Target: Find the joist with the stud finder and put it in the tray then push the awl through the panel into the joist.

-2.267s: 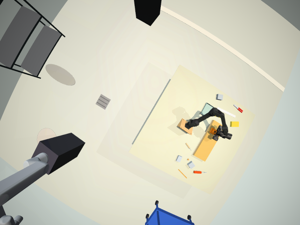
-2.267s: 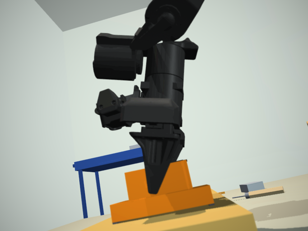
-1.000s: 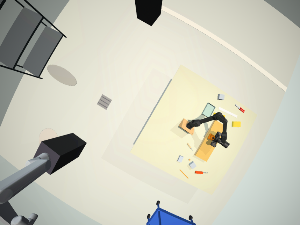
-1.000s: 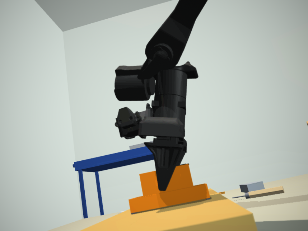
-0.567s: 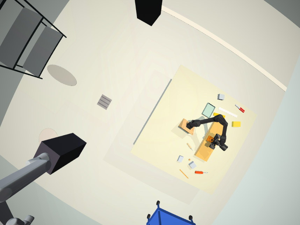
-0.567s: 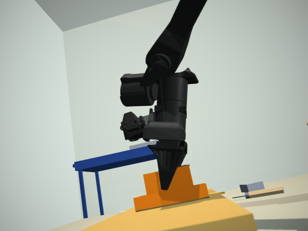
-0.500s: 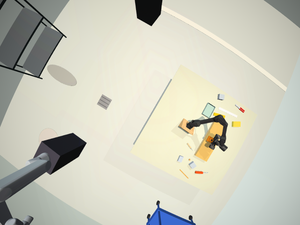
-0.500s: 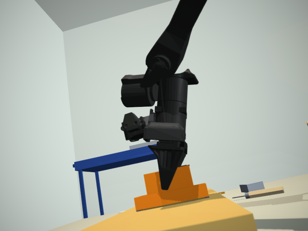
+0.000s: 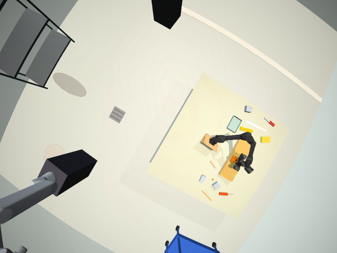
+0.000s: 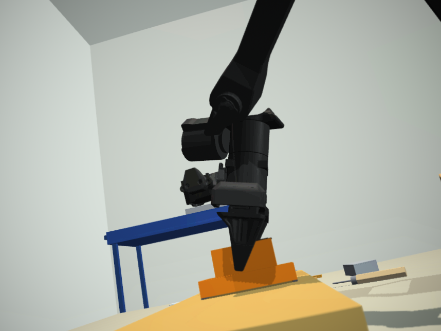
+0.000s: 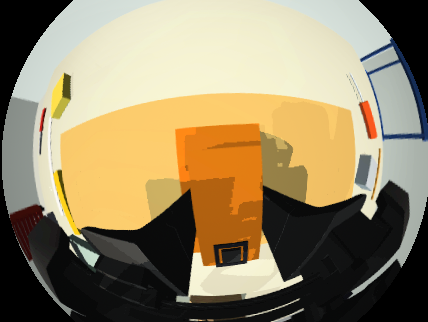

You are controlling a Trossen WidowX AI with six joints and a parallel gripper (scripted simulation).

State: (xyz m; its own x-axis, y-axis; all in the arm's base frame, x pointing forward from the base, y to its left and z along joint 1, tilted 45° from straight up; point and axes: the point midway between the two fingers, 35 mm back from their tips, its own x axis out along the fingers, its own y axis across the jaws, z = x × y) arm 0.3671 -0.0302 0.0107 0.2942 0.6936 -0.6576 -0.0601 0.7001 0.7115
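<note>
Right now the tray is 340 mm to the left of my gripper tip, 240 mm behind it and 50 mm below it. Also, from my gripper tip: stud finder (20 mm behind, 20 mm above); awl (190 mm to the right, 170 mm behind, 60 mm below); yellow block (400 mm to the left, 200 mm ahead, 50 mm below).
</note>
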